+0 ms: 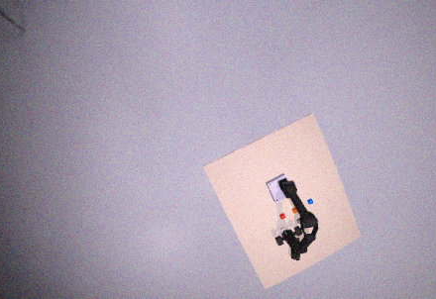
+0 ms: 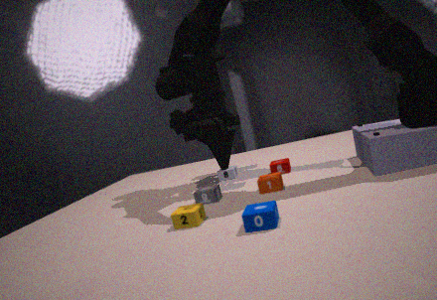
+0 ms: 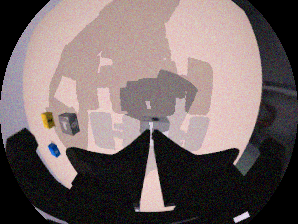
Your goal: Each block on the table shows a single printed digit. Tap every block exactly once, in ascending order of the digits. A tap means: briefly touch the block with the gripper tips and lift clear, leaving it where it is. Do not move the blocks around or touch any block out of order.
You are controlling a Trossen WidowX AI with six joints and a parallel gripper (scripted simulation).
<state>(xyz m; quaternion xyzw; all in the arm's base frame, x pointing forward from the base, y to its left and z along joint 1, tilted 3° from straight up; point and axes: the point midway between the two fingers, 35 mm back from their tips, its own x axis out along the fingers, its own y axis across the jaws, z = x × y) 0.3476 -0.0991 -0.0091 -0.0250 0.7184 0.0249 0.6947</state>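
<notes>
The white block marked 8 is 10 mm below my gripper tip. Also, from my gripper tip: orange block marked 1: 110 mm behind, 130 mm to the left, 10 mm below; grey block: 10 mm behind, 140 mm to the left, 10 mm below; red block: 110 mm behind, 30 mm to the left, 10 mm below.
</notes>
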